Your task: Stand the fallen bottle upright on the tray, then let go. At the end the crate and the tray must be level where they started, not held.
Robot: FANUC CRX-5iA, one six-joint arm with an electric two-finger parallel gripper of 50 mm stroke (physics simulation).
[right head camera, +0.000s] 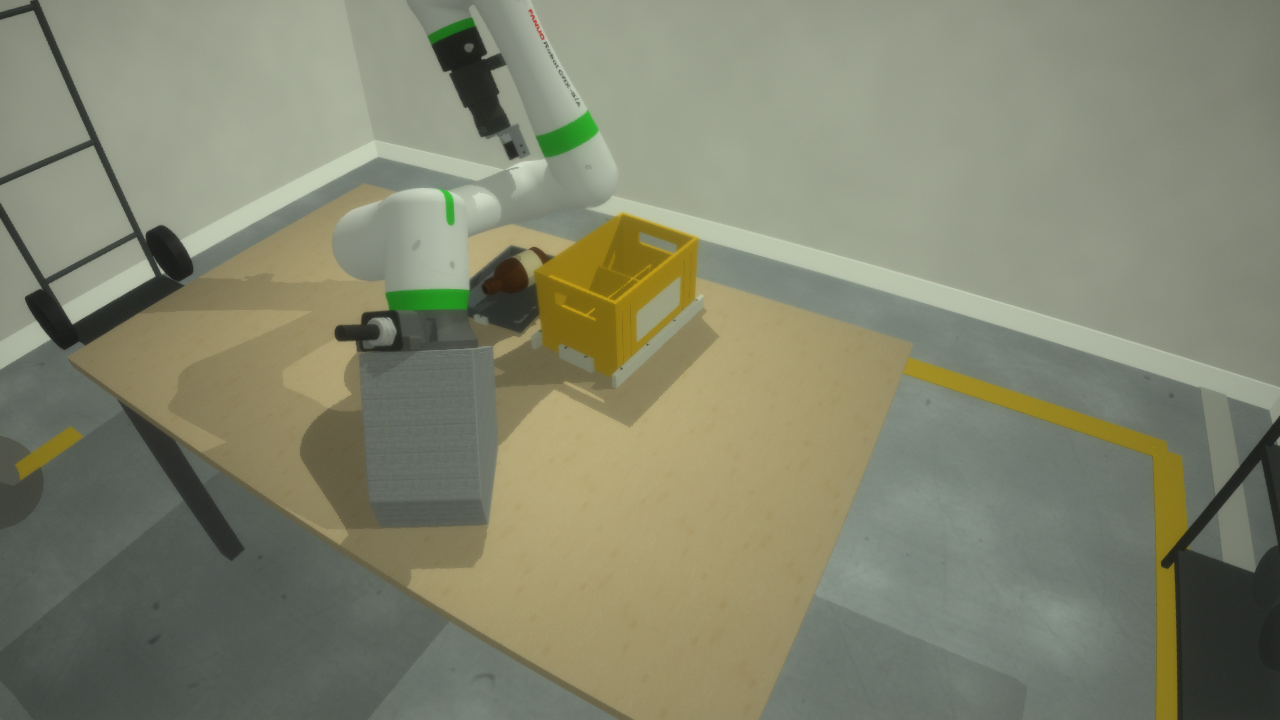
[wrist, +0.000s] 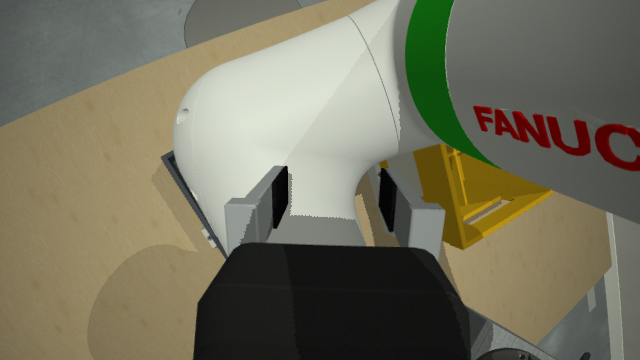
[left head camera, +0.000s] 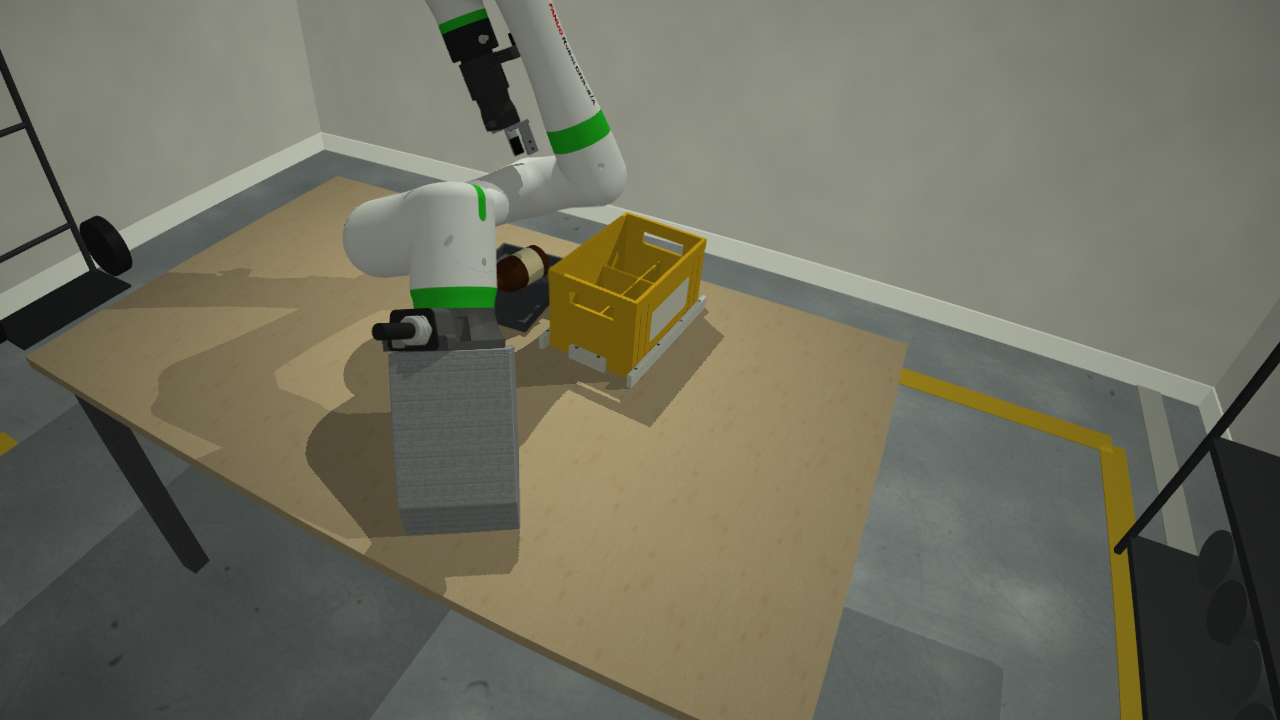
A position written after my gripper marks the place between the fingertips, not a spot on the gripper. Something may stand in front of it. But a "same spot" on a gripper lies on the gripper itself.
My gripper shows in the right head camera view, in the wrist view (333, 186) and in the left head camera view. A yellow crate shows in the right head camera view (607, 295), in the wrist view (462, 185) and in the left head camera view (616, 296). A dark grey tray shows in the right head camera view, in the wrist view and in the left head camera view (518, 310). The same spot on my gripper: (right head camera: 511, 138) is (left head camera: 520, 133). The same spot on the dark grey tray: (wrist: 169, 160) is (right head camera: 511, 250).
